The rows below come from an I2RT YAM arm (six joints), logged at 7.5 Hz.
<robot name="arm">
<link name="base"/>
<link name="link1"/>
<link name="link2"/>
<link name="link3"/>
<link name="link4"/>
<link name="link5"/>
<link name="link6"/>
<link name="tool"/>
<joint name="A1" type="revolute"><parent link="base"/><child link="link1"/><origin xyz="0 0 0.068" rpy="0 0 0"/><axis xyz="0 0 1"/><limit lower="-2.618" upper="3.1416"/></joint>
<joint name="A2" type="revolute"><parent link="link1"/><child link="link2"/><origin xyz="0.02 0.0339 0.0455" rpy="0 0 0"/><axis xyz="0 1 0"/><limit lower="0" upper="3.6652"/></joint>
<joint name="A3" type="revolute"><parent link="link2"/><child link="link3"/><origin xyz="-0.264 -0.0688 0" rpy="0 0 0"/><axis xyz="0 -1 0"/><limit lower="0" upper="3.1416"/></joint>
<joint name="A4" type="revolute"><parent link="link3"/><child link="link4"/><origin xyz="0.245 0.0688 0.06" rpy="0 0 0"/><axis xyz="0 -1 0"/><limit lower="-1.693" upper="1.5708"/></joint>
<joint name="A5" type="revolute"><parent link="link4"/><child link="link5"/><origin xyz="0.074 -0.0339 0.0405" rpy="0 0 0"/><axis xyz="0 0 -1"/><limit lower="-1.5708" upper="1.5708"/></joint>
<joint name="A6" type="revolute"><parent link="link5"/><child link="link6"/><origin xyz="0.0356 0 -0.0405" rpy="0 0 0"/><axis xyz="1 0 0"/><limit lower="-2.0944" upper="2.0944"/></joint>
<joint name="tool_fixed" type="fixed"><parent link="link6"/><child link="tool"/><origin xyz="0 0 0" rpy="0 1.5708 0"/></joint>
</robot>
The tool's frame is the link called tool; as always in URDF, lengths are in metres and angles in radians.
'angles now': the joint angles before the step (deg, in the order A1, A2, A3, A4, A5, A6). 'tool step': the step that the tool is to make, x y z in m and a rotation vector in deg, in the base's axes. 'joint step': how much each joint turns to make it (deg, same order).
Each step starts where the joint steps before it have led.
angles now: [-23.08 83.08 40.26 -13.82 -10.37 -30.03]
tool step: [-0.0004 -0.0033 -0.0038 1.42 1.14 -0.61]
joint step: [-0.78 1.09 0.35 -0.81 -0.81 0.32]
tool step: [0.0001 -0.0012 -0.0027 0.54 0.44 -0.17]
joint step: [-0.27 0.64 0.01 0.03 -0.32 0.08]
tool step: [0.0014 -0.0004 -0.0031 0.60 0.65 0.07]
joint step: [0.01 0.96 0.25 -0.11 -0.27 0.09]
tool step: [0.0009 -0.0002 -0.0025 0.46 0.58 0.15]
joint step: [0.01 0.73 0.18 -0.17 -0.23 -0.03]
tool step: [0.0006 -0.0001 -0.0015 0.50 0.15 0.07]
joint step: [-0.02 0.43 0.07 0.05 -0.39 0.12]
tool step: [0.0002 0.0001 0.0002 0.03 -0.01 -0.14]
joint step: [0.04 -0.01 0.04 -0.01 0.06 0.18]
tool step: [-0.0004 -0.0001 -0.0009 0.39 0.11 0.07]
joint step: [-0.10 0.12 -0.07 -0.06 -0.35 0.01]
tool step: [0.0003 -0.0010 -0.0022 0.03 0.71 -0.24]
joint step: [-0.13 0.61 0.16 -0.21 0.29 -0.03]
